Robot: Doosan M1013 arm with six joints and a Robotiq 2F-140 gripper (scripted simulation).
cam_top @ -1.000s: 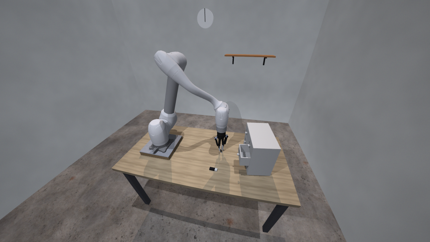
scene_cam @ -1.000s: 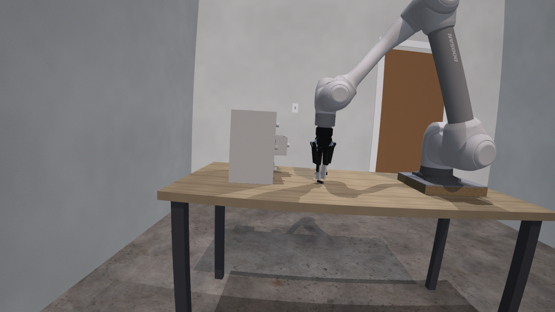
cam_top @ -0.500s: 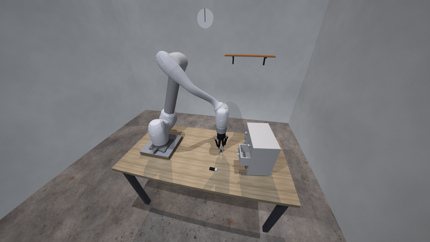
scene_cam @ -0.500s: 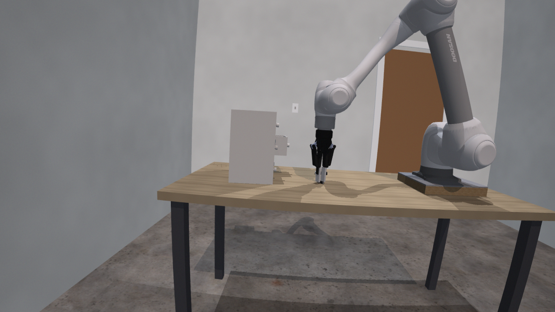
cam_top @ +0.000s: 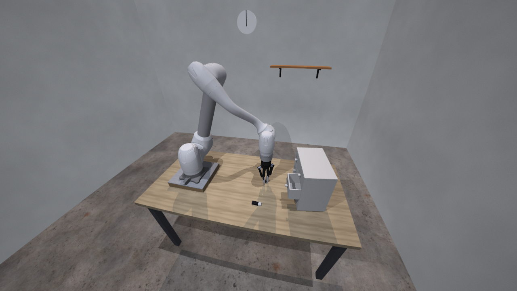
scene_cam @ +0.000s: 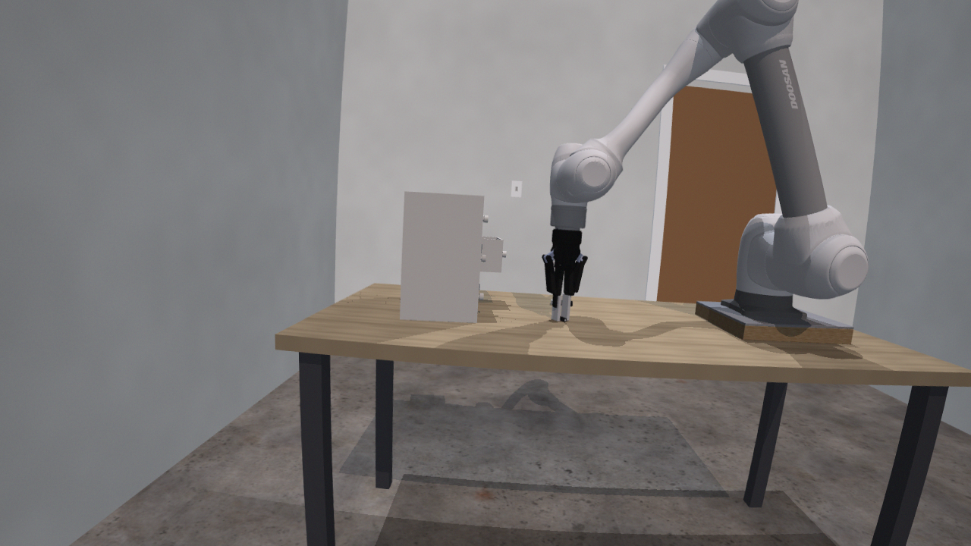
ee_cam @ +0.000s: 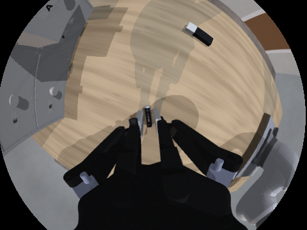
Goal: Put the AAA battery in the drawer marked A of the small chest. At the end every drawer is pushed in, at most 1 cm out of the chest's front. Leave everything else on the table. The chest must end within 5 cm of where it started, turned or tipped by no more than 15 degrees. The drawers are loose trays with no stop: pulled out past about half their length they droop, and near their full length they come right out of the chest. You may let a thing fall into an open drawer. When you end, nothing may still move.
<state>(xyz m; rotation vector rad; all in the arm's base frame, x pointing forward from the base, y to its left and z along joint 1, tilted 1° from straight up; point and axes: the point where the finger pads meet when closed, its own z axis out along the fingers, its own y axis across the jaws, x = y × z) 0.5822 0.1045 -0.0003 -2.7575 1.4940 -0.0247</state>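
My hand is 30 mm above the AAA battery. Also, from my hand: drawer 260 mm ahead, 120 mm to the right, 100 mm above; then white block 10 mm behind, 220 mm to the right, 30 mm below.
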